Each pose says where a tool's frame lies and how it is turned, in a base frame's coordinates. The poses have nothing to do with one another.
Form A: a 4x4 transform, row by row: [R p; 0 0 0 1], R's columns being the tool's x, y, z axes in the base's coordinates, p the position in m. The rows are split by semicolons.
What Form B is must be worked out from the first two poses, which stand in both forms.
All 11 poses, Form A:
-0.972 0.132 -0.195 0.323; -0.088 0.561 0.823 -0.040; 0.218 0.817 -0.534 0.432; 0 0 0 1
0.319 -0.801 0.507 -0.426; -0.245 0.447 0.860 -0.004; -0.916 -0.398 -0.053 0.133; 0 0 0 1
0.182 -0.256 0.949 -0.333; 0.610 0.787 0.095 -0.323; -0.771 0.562 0.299 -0.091; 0 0 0 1
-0.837 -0.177 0.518 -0.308; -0.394 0.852 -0.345 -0.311; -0.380 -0.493 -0.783 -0.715; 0 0 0 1
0.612 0.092 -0.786 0.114; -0.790 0.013 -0.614 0.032; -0.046 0.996 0.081 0.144; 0 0 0 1
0.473 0.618 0.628 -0.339; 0.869 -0.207 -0.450 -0.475; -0.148 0.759 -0.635 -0.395; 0 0 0 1
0.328 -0.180 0.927 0.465; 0.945 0.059 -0.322 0.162; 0.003 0.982 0.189 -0.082; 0 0 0 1
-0.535 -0.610 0.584 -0.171; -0.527 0.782 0.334 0.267; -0.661 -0.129 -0.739 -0.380; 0 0 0 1
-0.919 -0.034 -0.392 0.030; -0.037 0.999 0.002 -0.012; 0.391 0.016 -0.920 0.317; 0 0 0 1
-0.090 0.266 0.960 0.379; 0.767 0.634 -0.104 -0.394; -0.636 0.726 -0.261 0.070; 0 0 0 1
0.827 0.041 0.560 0.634; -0.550 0.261 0.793 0.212; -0.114 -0.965 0.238 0.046; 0 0 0 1
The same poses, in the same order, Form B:
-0.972 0.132 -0.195 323; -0.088 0.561 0.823 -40; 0.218 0.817 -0.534 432; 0 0 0 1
0.319 -0.801 0.507 -426; -0.245 0.447 0.860 -4; -0.916 -0.398 -0.053 133; 0 0 0 1
0.182 -0.256 0.949 -333; 0.610 0.787 0.095 -323; -0.771 0.562 0.299 -91; 0 0 0 1
-0.837 -0.177 0.518 -308; -0.394 0.852 -0.345 -311; -0.380 -0.493 -0.783 -715; 0 0 0 1
0.612 0.092 -0.786 114; -0.790 0.013 -0.614 32; -0.046 0.996 0.081 144; 0 0 0 1
0.473 0.618 0.628 -339; 0.869 -0.207 -0.450 -475; -0.148 0.759 -0.635 -395; 0 0 0 1
0.328 -0.180 0.927 465; 0.945 0.059 -0.322 162; 0.003 0.982 0.189 -82; 0 0 0 1
-0.535 -0.610 0.584 -171; -0.527 0.782 0.334 267; -0.661 -0.129 -0.739 -380; 0 0 0 1
-0.919 -0.034 -0.392 30; -0.037 0.999 0.002 -12; 0.391 0.016 -0.920 317; 0 0 0 1
-0.090 0.266 0.960 379; 0.767 0.634 -0.104 -394; -0.636 0.726 -0.261 70; 0 0 0 1
0.827 0.041 0.560 634; -0.550 0.261 0.793 212; -0.114 -0.965 0.238 46; 0 0 0 1

